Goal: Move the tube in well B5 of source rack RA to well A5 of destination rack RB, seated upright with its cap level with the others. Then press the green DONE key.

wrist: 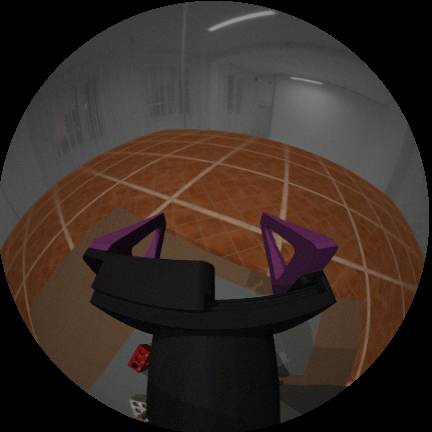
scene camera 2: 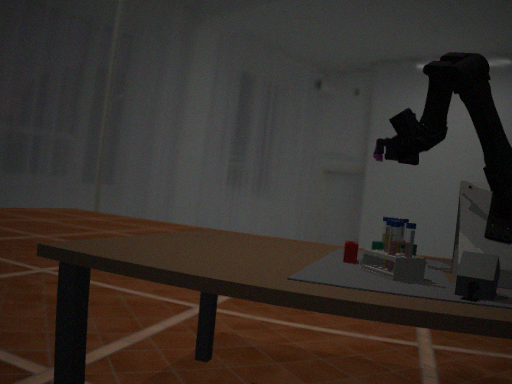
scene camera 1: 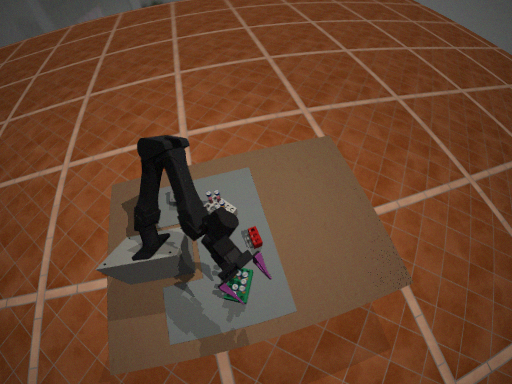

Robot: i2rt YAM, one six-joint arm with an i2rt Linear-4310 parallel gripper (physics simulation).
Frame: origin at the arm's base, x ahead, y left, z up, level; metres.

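Where they show: gripper, fingertip midpoint: point(wrist: 212, 217) point(scene camera 2: 387, 156) point(scene camera 1: 257, 291); arm's base, link origin: point(scene camera 2: 502, 213) point(scene camera 1: 153, 246).
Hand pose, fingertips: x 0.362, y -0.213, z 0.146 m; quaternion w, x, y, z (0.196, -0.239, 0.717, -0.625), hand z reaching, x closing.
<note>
Each offset is from my fingertips to the top centre of the thing. "spot": to the spot under its first point. Level surfaces: height alone.
My gripper point(scene camera 1: 257, 290) point(scene camera 2: 378, 151) point(wrist: 212, 217) is open and empty, its purple fingers wide apart, high above the table. In scene camera 1 it overlaps a green rack @(dx -0.066, dy +0.077, dz -0.266 m) point(scene camera 1: 249, 286) that holds several pale-topped tubes; part of this rack @(spot: dx -0.023, dy +0.130, dz -0.276 m) point(scene camera 2: 377, 245) shows behind the white one in scene camera 2. The white rack @(dx -0.121, dy +0.416, dz -0.266 m) point(scene camera 1: 230, 206) point(scene camera 2: 410, 270) point(wrist: 137, 402) holds upright blue-capped tubes point(scene camera 1: 217, 193) point(scene camera 2: 410, 235). The arm partly covers it in scene camera 1. Rack labels and well letters are not readable. The green DONE key does not show.
A red block with holes @(dx +0.020, dy +0.267, dz -0.266 m) point(scene camera 1: 255, 237) point(scene camera 2: 351, 252) point(wrist: 140, 358) stands on the grey mat @(dz -0.316 m) point(scene camera 1: 190, 320) between the racks' far ends. A small grey object @(dx -0.314, dy +0.515, dz -0.233 m) point(scene camera 1: 171, 199) is partly hidden behind the arm. The arm's pale base box point(scene camera 1: 150, 265) stands at the mat's left.
</note>
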